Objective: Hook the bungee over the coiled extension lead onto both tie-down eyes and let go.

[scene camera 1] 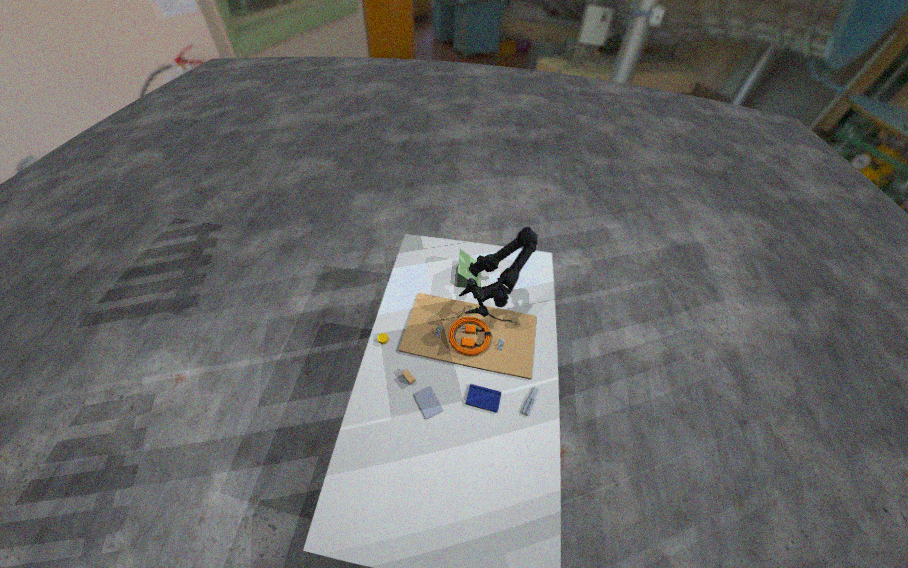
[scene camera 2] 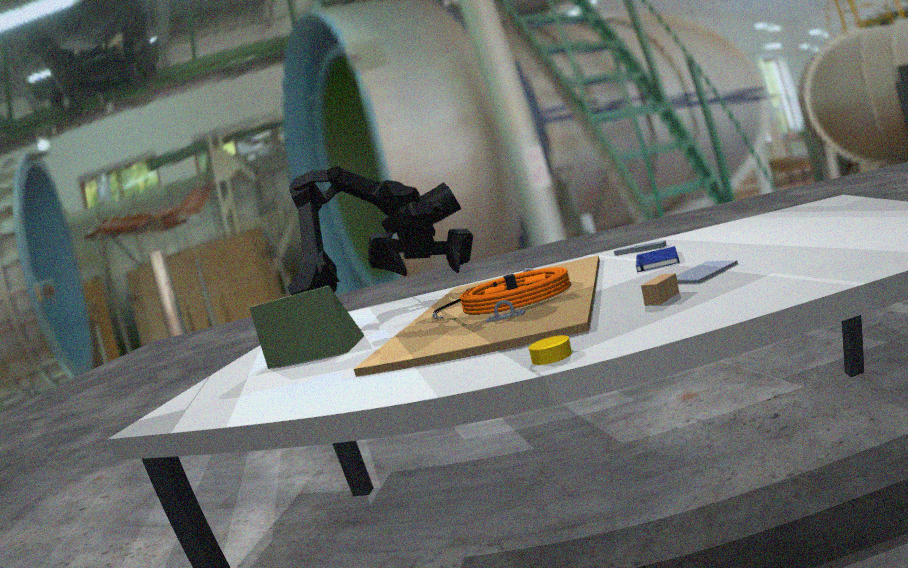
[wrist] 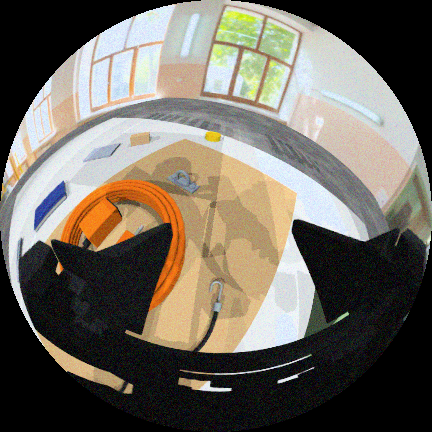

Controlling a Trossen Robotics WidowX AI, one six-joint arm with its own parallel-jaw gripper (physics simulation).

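Frame: origin at the arm's base, x ahead, y left, z up, level; millimetres.
Where they show: gripper, fingertip midpoint: (scene camera 1: 462, 304) (scene camera 2: 432, 272) (wrist: 234, 227); arm's base at its link origin: (scene camera 1: 473, 269) (scene camera 2: 309, 327).
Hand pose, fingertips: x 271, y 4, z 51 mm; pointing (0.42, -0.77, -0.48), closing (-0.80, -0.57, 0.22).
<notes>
Each offset is from my fingertips to the centre of the thing. "*": to the spot under its first point. Level surfaces: height alone.
The orange coiled lead @[dx +115, dy +72, dz -69 mm] (scene camera 1: 452, 336) (scene camera 2: 535, 294) (wrist: 175, 250) lies on the wooden board @[dz -85 mm] (scene camera 1: 515, 365) (scene camera 2: 468, 340) (wrist: 272, 200). One tie-down eye @[dx +128, dy -79, dz -71 mm] (scene camera 1: 439, 331) (scene camera 2: 505, 310) (wrist: 183, 181) stands beside the coil; the other eye @[dx +109, dy +224, dz -71 mm] (scene camera 1: 500, 344) is on its opposite side. The black bungee @[* dx -35, dy +209, dz -84 mm] (scene camera 1: 503, 318) (scene camera 2: 447, 307) (wrist: 212, 325) lies on the board beside the coil, on the arm's side. Its metal hook in the wrist view is free of the eye; its other end is hidden there. My gripper (scene camera 1: 468, 301) (scene camera 2: 431, 271) (wrist: 234, 227) is open and empty, above the board, apart from the bungee.
A green block (scene camera 1: 463, 261) (scene camera 2: 304, 328) stands near the arm's base. A yellow disc @[dx +241, dy -321, dz -87 mm] (scene camera 1: 382, 338) (scene camera 2: 550, 350) (wrist: 213, 136), a small wooden block @[dx +386, dy -137, dz -82 mm] (scene camera 1: 407, 376) (scene camera 2: 660, 290) (wrist: 140, 139), a grey plate @[dx +466, dy -19, dz -94 mm] (scene camera 1: 428, 401) (scene camera 2: 708, 271), a blue box @[dx +381, dy +202, dz -90 mm] (scene camera 1: 483, 397) (scene camera 2: 658, 258) and a grey bar @[dx +340, dy +403, dz -90 mm] (scene camera 1: 528, 401) lie beyond the board.
</notes>
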